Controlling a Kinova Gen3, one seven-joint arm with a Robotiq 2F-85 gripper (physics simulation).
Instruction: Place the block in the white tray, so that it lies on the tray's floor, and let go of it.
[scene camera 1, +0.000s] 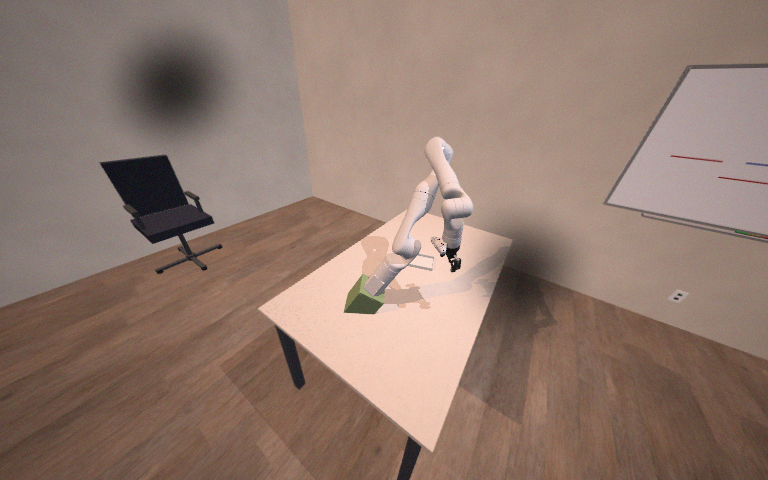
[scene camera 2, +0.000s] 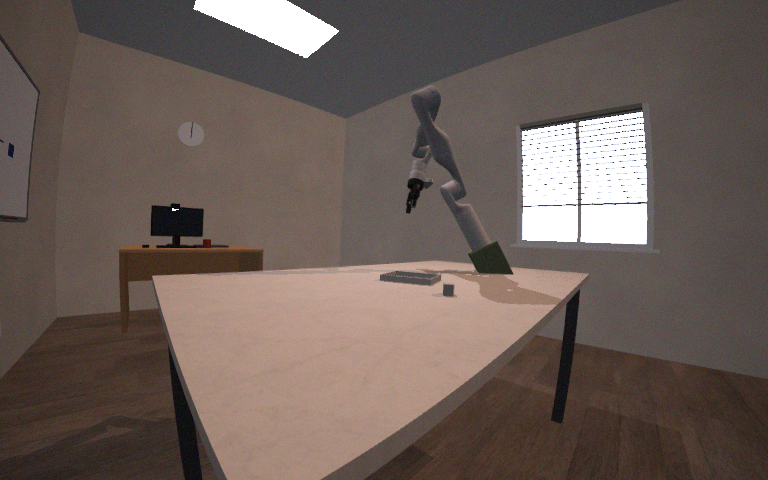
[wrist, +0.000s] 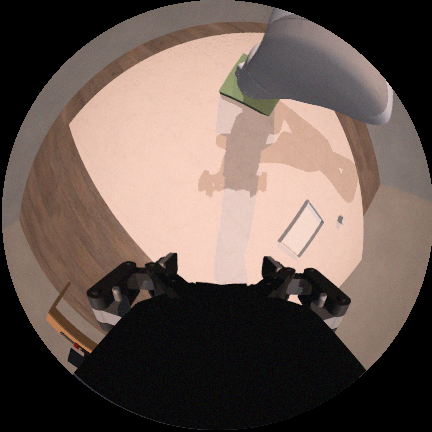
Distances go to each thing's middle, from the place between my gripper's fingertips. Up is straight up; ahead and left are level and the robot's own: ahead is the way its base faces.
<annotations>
My hand is 290 mm short of the white tray (wrist: 304, 226), 200 mm to the right of it and 260 mm above it.
</annotations>
